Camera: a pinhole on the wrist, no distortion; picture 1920 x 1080 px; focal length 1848.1 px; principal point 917.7 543.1 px. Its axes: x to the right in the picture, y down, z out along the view. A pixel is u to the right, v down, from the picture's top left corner.
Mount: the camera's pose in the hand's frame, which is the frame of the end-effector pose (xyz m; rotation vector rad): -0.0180 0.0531 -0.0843 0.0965 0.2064 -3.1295
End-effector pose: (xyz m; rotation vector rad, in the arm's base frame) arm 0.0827 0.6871 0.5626 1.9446 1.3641 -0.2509
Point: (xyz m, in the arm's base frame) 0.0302 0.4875 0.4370
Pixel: 1300 1036
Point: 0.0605 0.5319 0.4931
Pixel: 1322 900
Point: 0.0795 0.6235 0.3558
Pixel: outside the picture
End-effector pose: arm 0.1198 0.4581 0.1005 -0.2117 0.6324 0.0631
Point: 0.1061 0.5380 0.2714
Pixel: 1560 328
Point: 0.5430 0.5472 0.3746
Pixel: 151 522
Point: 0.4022 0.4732 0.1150
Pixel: outside the picture
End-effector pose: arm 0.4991 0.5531 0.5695 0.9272 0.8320 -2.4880
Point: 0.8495 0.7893 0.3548
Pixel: behind the camera
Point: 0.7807 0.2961 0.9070
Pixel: outside the picture
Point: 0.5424 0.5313 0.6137
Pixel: 1490 842
